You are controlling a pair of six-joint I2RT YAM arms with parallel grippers.
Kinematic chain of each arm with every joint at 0, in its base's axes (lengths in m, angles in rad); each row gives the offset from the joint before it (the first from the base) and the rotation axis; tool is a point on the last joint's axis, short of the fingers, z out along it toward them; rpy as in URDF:
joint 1: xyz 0 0 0.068 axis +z
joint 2: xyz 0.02 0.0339 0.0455 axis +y
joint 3: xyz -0.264 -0.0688 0 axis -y
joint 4: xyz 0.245 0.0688 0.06 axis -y
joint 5: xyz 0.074 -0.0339 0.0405 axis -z
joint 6: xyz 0.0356 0 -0.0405 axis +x
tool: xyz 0 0 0 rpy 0 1.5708 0
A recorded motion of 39 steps. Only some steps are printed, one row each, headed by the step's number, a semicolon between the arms.
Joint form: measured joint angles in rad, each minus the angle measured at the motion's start. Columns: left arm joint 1, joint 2, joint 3, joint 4, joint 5, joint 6; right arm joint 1, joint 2, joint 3, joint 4, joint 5, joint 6.
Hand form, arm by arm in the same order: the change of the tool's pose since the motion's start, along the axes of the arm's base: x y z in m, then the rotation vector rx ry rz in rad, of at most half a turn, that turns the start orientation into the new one. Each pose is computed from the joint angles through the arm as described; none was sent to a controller.
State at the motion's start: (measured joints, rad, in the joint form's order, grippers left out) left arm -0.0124 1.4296 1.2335 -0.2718 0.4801 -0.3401; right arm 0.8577 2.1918 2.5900 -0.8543 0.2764 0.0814
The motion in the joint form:
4: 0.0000 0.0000 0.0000 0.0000 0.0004 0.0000; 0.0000 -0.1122 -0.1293 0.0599 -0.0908 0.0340
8: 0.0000 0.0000 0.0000 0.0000 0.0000 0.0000; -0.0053 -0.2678 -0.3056 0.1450 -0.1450 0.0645
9: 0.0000 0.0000 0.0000 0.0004 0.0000 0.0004; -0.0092 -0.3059 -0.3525 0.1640 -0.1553 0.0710
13: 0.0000 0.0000 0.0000 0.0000 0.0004 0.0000; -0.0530 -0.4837 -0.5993 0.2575 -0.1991 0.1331
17: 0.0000 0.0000 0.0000 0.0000 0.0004 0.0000; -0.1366 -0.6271 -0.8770 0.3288 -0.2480 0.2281
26: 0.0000 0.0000 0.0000 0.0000 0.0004 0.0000; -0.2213 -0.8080 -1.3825 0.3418 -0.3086 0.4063
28: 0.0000 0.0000 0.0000 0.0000 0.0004 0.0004; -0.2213 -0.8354 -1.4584 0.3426 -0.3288 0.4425
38: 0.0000 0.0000 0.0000 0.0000 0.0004 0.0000; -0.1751 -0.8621 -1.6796 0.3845 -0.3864 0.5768
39: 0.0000 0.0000 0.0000 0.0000 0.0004 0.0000; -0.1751 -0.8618 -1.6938 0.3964 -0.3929 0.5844
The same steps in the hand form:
4: 0.0000 0.0000 0.0000 -0.0002 0.0000 -0.0004; -0.0154 -0.0129 0.0163 0.0829 0.0186 0.0684
8: 0.0000 0.0000 0.0000 0.0000 0.0000 0.0000; -0.0357 -0.0369 0.0355 0.1661 0.0080 0.1034
9: 0.0000 0.0000 0.0000 0.0003 -0.0006 -0.0002; -0.0399 -0.0437 0.0380 0.1806 0.0075 0.1071
13: 0.0000 0.0000 0.0000 -0.0002 0.0000 -0.0004; -0.0524 -0.0806 0.0363 0.2540 0.0342 0.0824
17: 0.0000 0.0000 0.0000 -0.0002 0.0000 -0.0004; -0.0507 -0.1189 0.0018 0.2960 0.1382 -0.0010
26: 0.0000 0.0000 0.0000 -0.0002 0.0000 -0.0004; -0.0706 -0.1681 -0.1115 0.2505 0.4749 -0.1794
28: 0.0000 0.0000 0.0000 0.0001 -0.0002 -0.0005; -0.0791 -0.1735 -0.1291 0.2506 0.5375 -0.1952
38: 0.0000 0.0000 0.0000 -0.0002 0.0000 -0.0004; -0.1068 -0.1757 -0.1909 0.2403 0.7460 -0.2330
39: 0.0000 0.0000 0.0000 -0.0002 0.0000 -0.0004; -0.1076 -0.1761 -0.1946 0.2452 0.7553 -0.2339

